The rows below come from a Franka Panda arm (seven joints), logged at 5 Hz.
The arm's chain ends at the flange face. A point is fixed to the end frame.
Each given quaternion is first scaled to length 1.
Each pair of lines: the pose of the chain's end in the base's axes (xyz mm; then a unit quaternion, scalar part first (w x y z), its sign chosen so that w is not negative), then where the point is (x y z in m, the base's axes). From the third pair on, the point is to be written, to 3 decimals.
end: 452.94 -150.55 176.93 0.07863 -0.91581 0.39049 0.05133
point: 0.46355 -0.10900 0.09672
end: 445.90 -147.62 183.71 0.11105 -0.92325 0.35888 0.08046
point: 0.45182 -0.09892 0.10712
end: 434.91 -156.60 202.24 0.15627 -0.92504 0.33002 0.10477
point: 0.438 -0.100 0.131
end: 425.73 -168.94 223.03 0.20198 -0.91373 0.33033 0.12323
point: 0.429 -0.105 0.158
